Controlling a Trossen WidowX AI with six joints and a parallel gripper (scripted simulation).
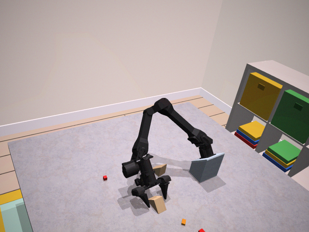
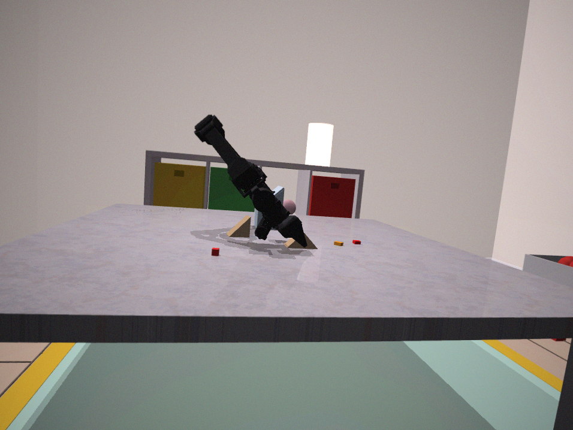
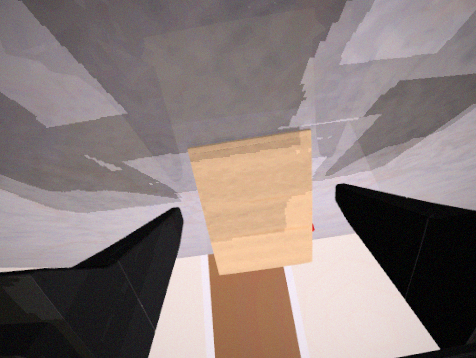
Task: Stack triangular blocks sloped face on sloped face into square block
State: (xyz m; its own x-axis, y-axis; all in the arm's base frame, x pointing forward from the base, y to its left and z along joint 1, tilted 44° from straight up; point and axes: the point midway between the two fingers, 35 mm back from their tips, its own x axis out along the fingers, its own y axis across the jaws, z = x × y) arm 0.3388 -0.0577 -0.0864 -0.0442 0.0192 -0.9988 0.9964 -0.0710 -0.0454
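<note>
Right now my gripper tip is 10 mm below the block. Also, from my gripper tip: orange cube 130 mm to the left, 40 mm behind, 10 mm below.
</note>
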